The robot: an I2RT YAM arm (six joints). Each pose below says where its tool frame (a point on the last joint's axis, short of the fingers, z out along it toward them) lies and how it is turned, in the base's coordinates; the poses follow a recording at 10 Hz.
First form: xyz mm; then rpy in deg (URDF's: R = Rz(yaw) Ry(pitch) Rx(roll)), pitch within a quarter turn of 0, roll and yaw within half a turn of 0.
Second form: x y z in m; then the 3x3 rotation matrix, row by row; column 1 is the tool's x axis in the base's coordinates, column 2 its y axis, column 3 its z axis. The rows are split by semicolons. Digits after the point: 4 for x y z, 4 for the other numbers.
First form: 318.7, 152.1, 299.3, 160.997, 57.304, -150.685
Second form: 0.3187, 0.1521, 0.2993; -0.4710, -0.7019, 0.5344; -0.2645, 0.6903, 0.6735; -0.8415, 0.1759, -0.5107
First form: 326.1, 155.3, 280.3, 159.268, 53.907, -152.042
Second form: 0.3261, 0.1553, 0.2803; -0.5203, -0.6911, 0.5016; -0.2762, 0.6920, 0.6670; -0.8081, 0.2085, -0.5510
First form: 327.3, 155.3, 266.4, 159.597, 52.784, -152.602
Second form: 0.3273, 0.1553, 0.2664; -0.5370, -0.6778, 0.5023; -0.2783, 0.7044, 0.6530; -0.7964, 0.2109, -0.5669
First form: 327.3, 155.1, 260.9, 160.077, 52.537, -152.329
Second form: 0.3273, 0.1551, 0.2609; -0.5387, -0.6761, 0.5026; -0.2825, 0.7070, 0.6483; -0.7937, 0.2073, -0.5718
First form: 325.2, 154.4, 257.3, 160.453, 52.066, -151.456
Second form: 0.3252, 0.1544, 0.2573; -0.5400, -0.6821, 0.4930; -0.2937, 0.7017, 0.6491; -0.7887, 0.2057, -0.5793
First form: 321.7, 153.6, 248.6, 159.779, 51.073, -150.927
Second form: 0.3217, 0.1536, 0.2486; -0.5492, -0.6910, 0.4701; -0.3053, 0.6895, 0.6568; -0.7779, 0.2172, -0.5896
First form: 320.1, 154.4, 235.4, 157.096, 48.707, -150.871
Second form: 0.3201, 0.1544, 0.2354; -0.5764, -0.7038, 0.4151; -0.3212, 0.6623, 0.6769; -0.7513, 0.2568, -0.6079
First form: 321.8, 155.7, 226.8, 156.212, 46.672, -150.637
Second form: 0.3218, 0.1557, 0.2268; -0.5980, -0.7044, 0.3823; -0.3365, 0.6536, 0.6779; -0.7274, 0.2768, -0.6279
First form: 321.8, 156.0, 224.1, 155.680, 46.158, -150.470
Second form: 0.3218, 0.1560, 0.2241; -0.6027, -0.7076, 0.3689; -0.3414, 0.6465, 0.6823; -0.7213, 0.2853, -0.6312
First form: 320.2, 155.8, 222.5, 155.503, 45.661, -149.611
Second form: 0.3202, 0.1558, 0.2225; -0.6029, -0.7161, 0.3517; -0.3536, 0.6349, 0.6869; -0.7152, 0.2898, -0.6360
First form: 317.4, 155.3, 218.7, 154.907, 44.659, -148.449
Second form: 0.3174, 0.1553, 0.2187; -0.6062, -0.7279, 0.3205; -0.3722, 0.6158, 0.6945; -0.7029, 0.3017, -0.6442
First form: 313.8, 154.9, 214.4, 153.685, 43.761, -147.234
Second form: 0.3138, 0.1549, 0.2144; -0.6073, -0.7430, 0.2814; -0.3909, 0.5878, 0.7083; -0.6917, 0.3202, -0.6474
